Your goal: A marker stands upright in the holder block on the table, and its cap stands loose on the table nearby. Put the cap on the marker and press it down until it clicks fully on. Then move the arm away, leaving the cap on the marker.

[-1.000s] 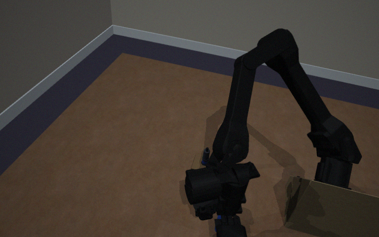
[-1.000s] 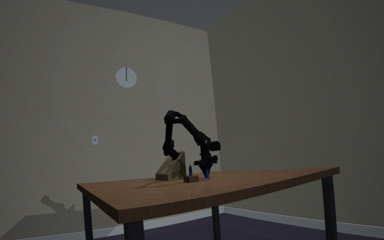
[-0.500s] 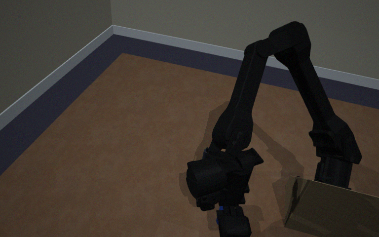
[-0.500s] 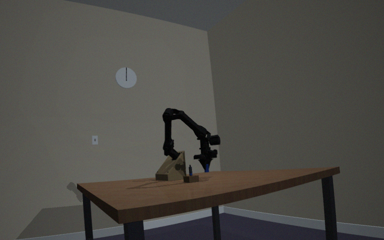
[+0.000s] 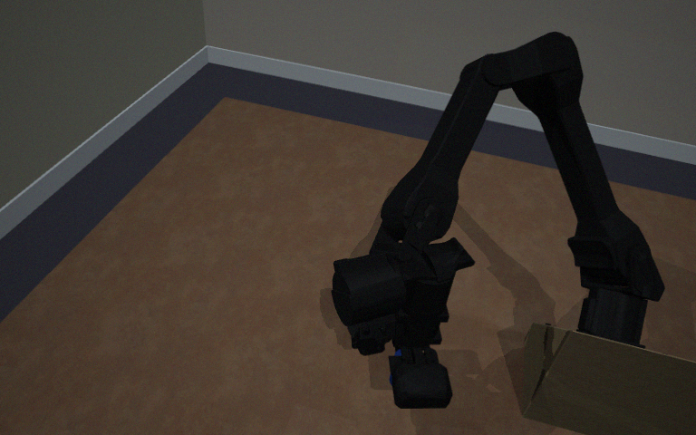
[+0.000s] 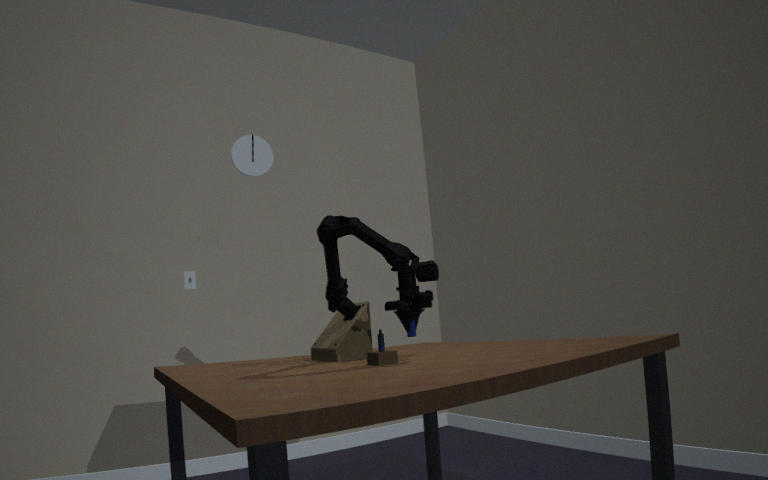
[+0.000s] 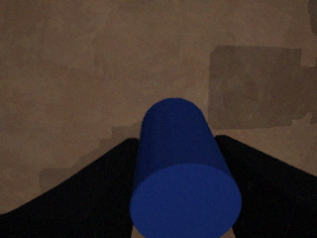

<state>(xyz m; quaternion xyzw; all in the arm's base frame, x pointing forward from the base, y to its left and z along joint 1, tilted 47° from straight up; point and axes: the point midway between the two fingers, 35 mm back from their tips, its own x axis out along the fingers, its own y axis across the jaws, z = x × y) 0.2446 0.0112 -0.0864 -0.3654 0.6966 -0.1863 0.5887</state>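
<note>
Right now my gripper tip is 160 mm to the left of the brown holder block, 70 mm above it and 60 mm short of it. The rest, counted from my gripper tip: blue cap 10 mm above.
</note>
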